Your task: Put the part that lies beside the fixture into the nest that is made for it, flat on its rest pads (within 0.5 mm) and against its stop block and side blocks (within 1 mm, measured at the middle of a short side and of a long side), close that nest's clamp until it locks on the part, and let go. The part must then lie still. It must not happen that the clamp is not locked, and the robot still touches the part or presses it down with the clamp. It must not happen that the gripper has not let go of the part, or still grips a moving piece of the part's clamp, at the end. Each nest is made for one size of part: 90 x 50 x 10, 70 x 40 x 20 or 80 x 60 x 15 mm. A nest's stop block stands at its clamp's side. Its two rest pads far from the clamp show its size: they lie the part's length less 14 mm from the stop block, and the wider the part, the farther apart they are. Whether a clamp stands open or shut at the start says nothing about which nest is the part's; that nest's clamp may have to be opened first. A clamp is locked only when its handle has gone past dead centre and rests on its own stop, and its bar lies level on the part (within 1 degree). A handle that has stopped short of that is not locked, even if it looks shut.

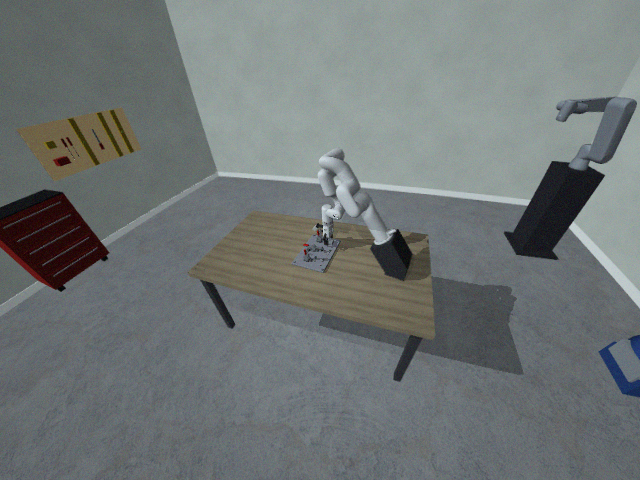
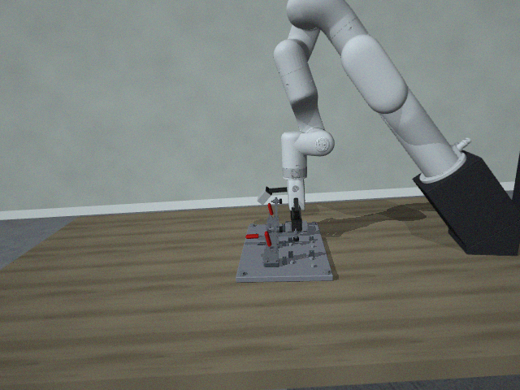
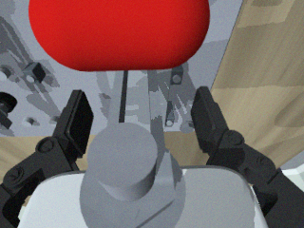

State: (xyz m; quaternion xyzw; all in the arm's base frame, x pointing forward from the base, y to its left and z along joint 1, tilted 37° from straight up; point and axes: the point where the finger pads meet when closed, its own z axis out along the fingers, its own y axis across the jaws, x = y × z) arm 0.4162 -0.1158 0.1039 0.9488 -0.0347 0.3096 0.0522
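My gripper is now 1 cm above the flat grey block. The rest, counted from my hand: grey fixture plate: 10 cm to the left, 6 cm ahead, 4 cm below.
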